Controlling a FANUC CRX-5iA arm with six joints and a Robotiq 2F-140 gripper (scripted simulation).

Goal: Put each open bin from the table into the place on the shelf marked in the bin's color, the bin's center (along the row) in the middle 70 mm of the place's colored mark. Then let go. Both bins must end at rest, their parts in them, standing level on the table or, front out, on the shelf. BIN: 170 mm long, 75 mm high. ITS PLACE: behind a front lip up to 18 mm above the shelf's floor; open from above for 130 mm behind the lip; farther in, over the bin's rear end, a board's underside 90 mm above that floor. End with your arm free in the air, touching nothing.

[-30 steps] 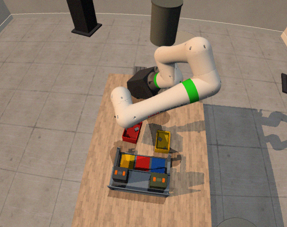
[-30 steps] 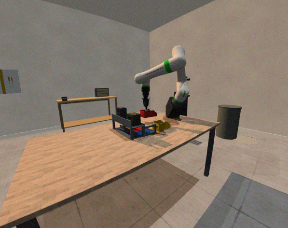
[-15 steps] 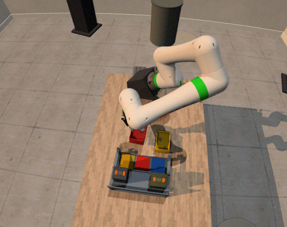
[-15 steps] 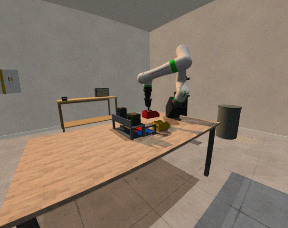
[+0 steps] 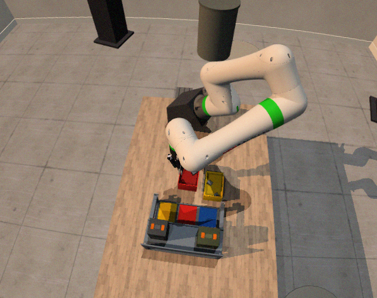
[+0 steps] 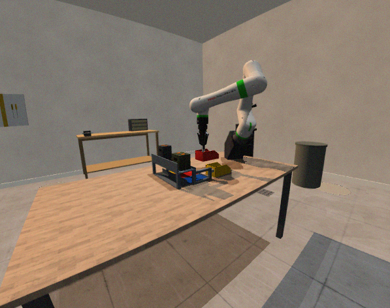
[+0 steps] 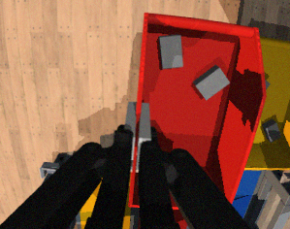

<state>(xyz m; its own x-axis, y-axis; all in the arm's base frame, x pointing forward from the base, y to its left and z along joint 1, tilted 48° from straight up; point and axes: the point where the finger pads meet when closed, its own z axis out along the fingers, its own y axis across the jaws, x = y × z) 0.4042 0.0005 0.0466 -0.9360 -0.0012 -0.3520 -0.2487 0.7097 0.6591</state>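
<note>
My gripper is now 50 mm to the right of the red bin, 40 mm above it and 20 mm past it. The rest, counted from my hand: yellow bin 180 mm to the left, 120 mm below, 40 mm behind; red mark 200 mm ahead, 160 mm below, 120 mm to the left; yellow mark 240 mm ahead, 160 mm below, 20 mm to the left.
</note>
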